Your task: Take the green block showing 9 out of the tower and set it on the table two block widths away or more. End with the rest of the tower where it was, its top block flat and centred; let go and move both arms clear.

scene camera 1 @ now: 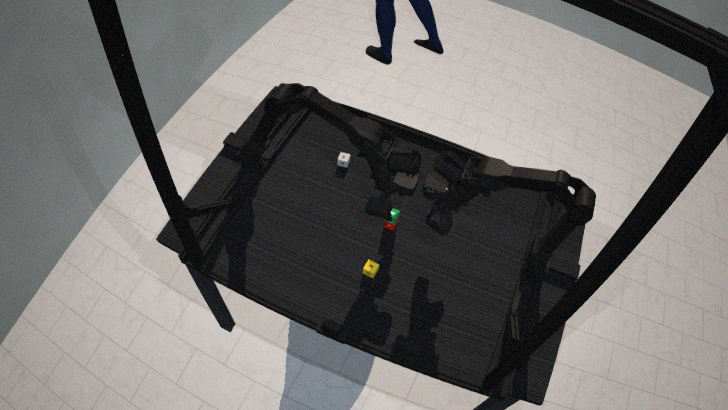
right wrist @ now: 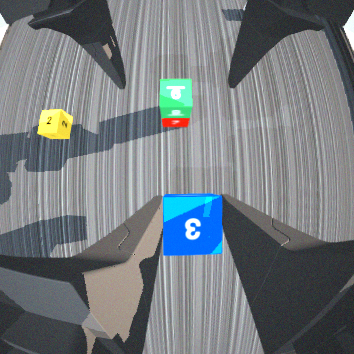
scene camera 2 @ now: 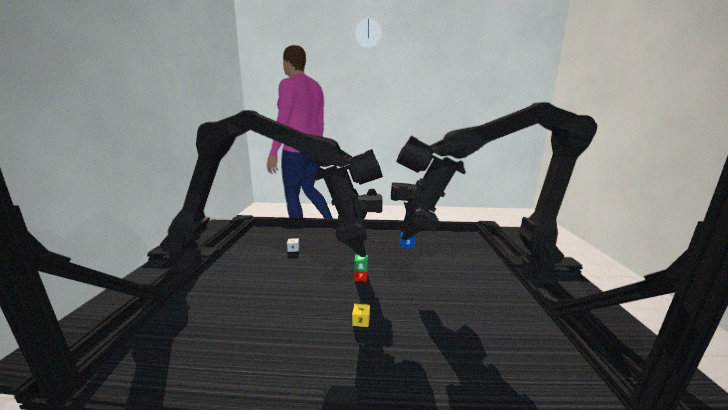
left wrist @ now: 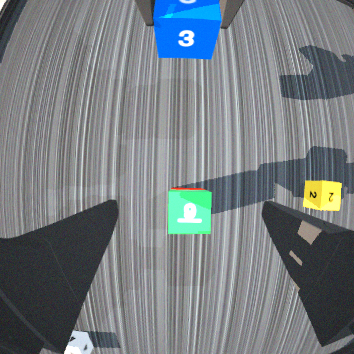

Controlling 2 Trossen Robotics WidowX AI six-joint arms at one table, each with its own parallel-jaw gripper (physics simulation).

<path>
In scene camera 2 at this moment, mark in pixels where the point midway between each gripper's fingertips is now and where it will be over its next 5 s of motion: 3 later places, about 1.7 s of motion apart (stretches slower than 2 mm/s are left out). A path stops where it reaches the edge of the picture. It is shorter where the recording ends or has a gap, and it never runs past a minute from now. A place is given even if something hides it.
The left gripper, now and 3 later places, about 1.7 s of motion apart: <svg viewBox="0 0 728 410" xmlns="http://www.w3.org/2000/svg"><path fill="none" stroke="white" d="M364 248L364 257L324 240L305 253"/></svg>
The right gripper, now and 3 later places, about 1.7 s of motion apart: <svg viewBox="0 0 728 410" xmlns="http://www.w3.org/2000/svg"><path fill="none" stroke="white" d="M402 236L375 248L356 256L357 229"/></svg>
</path>
